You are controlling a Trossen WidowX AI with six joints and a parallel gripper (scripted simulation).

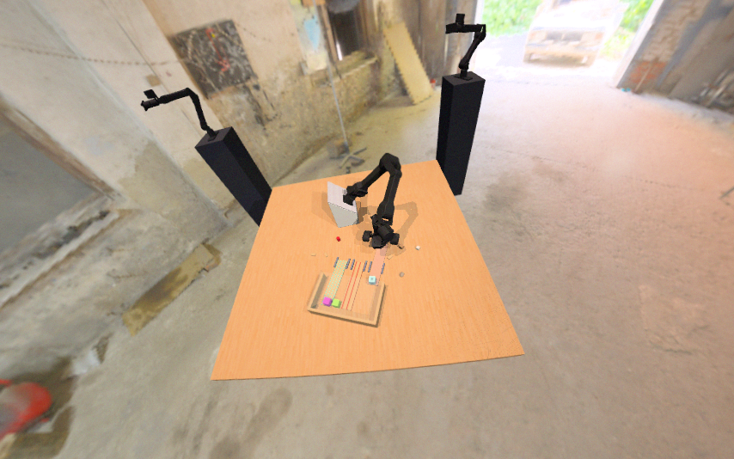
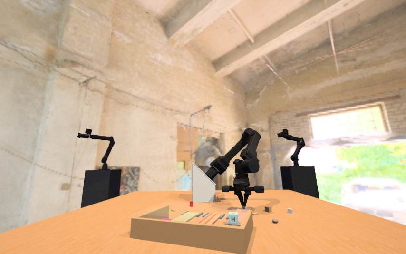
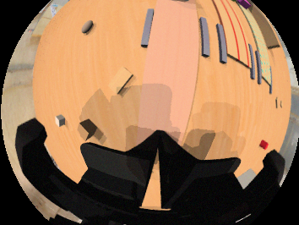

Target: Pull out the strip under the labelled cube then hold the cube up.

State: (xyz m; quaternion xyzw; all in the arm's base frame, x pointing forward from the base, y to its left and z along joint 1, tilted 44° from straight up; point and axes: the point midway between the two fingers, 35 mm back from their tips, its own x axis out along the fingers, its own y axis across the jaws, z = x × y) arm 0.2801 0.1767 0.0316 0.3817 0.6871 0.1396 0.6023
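Right now the brown block is 2 cm ahead of my gripper tip and 10 cm to the left of it. Round my gripper tip: red cylinder: 11 cm behind, 24 cm to the right, 1 cm above; dark pebble: 18 cm ahead, 7 cm to the left.
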